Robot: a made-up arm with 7 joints.
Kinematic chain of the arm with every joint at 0, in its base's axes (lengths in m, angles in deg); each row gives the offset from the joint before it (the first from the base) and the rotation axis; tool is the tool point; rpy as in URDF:
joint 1: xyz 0 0 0.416 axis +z
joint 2: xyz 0 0 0 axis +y
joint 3: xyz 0 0 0.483 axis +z
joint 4: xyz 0.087 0 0 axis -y
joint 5: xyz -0.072 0 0.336 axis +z
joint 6: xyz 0 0 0 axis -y
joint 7: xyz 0.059 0 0 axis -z
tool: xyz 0 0 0 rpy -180 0 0
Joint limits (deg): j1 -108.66..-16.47 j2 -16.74..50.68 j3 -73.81..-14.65 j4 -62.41..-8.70 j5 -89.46..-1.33 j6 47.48..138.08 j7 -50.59..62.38
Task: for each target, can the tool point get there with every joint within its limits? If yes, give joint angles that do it. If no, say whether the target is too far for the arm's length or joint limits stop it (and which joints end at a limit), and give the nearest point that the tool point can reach.
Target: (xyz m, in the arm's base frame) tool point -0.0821 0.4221 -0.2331
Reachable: no: joint limits stop it (at a limit: joint 1, joint 2, joint 3, joint 4, joint 5, joint 6) | nearest point 0.7203 -0.3216 0.5459 | short by 1.343 m
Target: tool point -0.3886 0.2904 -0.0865
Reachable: no: joint limits stop it (at a limit: joint 1, joint 2, joint 4, joint 5, joint 6) | nearest point -0.5411 -0.5250 0.6819 | short by 1.131 m
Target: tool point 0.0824 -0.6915 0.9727
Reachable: yes | joints -76.24 38.77 -24.45 -29.23 -10.93 99.61 37.33
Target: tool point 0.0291 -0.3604 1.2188
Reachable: yes | joints -61.38 11.71 -35.12 -28.31 -70.44 59.82 -31.58
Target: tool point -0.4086 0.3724 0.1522
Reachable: no: joint limits stop it (at a limit: joint 1, joint 2, joint 3, joint 4, joint 6) | nearest point -0.3403 0.2282 1.1054 | short by 0.967 m
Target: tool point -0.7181 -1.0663 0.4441
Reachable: no: too far | nearest point -0.4105 -0.7049 0.5947 | short by 0.498 m
